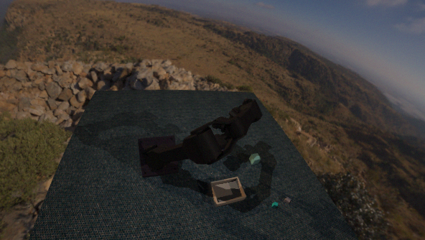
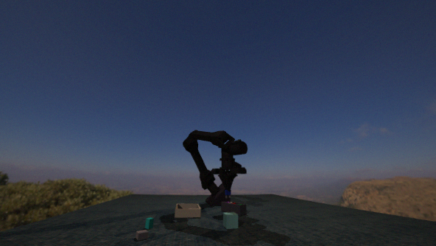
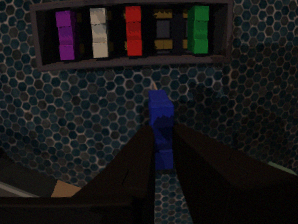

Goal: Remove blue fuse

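The tray is 18 cm to the right of my gripper tip, 9 cm below it and 1 cm behind it. Also, from my gripper tip: blue fuse (1 cm below); then red fuse (7 cm below, 3 cm to the left, 3 cm behind); then cream fuse (7 cm below, 5 cm behind, 2 cm to the left).
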